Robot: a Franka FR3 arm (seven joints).
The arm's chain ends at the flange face. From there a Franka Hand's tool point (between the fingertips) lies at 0.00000 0.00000 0.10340 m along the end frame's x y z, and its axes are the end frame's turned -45 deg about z.
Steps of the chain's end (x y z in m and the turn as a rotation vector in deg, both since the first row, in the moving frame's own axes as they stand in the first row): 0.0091 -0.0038 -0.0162 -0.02 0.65 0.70; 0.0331 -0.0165 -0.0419 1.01 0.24 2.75; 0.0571 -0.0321 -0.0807 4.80 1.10 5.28; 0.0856 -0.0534 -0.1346 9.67 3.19 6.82; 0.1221 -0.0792 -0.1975 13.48 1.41 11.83; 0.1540 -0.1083 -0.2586 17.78 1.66 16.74
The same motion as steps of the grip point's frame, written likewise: 0.0099 0.0046 -0.0162 -0.47 0.45 0.70; 0.0367 0.0108 -0.0419 0.54 0.88 2.75; 0.0708 0.0133 -0.0811 2.62 4.17 5.28; 0.1151 0.0155 -0.1362 4.58 9.09 6.82; 0.1626 0.0171 -0.2004 8.53 10.53 11.83; 0.2125 0.0159 -0.2635 11.40 13.75 16.74
